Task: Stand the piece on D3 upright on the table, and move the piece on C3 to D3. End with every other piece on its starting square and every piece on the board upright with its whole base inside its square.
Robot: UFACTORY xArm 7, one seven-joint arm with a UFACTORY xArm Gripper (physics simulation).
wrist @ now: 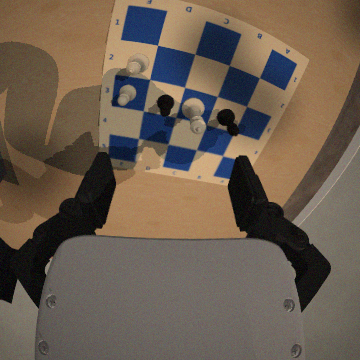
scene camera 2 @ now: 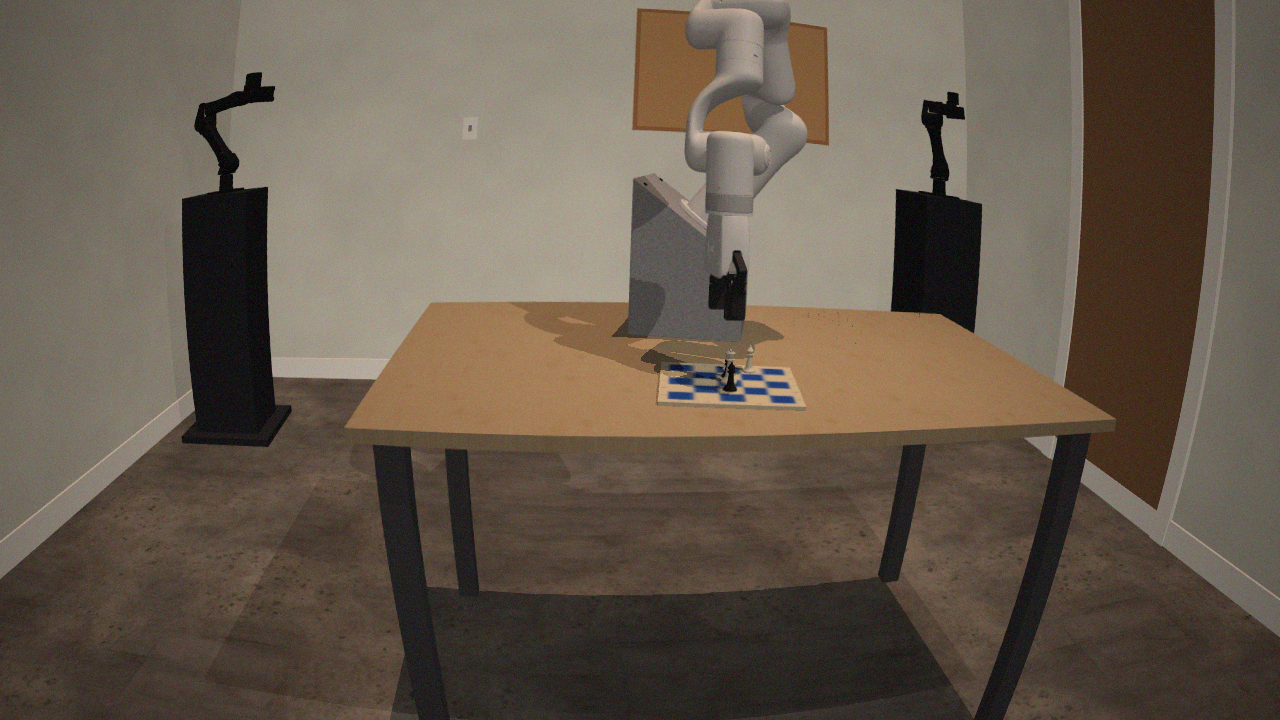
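Pixels of known places: gripper, between the fingertips: [wrist: 171, 168] [scene camera 2: 725, 314]; arm's base, origin of its link: [scene camera 2: 702, 222].
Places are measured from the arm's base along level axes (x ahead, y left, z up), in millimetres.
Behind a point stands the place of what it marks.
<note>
The blue and cream board [scene camera 2: 664, 390] {y -157, x 464, z -207 mm} [wrist: 172, 12] {y 55, x 401, z -207 mm} lies on the table. In the wrist view, a short black piece [wrist: 165, 103] {y -40, x 398, z -192 mm} stands on D3 and a taller white piece [wrist: 194, 109] {y -44, x 428, z -188 mm} on C3. Another black piece [wrist: 226, 118] {y -53, x 466, z -192 mm} [scene camera 2: 730, 377] {y -59, x 472, z -186 mm} is on B3. White pieces are on E2 [wrist: 138, 63] {y 5, x 374, z -177 mm} [scene camera 2: 750, 360] {y 1, x 373, z -187 mm} and E3 [wrist: 128, 93] {y -29, x 359, z -194 mm}. In the scene view the middle pieces overlap, partly hidden behind the front black one. My gripper [scene camera 2: 728, 313] {y -53, x 404, z -104 mm} [wrist: 171, 168] {y -53, x 404, z -104 mm} is open and empty, above the board's back part and clear of the pieces.
The wooden table [scene camera 2: 537, 394] {y -345, x 459, z -213 mm} carries the board near its front edge. The grey arm pedestal [scene camera 2: 666, 268] {y -91, x 105, z -81 mm} stands behind the board. Two black stands with small arms [scene camera 2: 225, 313] [scene camera 2: 935, 259] are beyond the table, left and right. The arm's shadow falls across part of the board.
</note>
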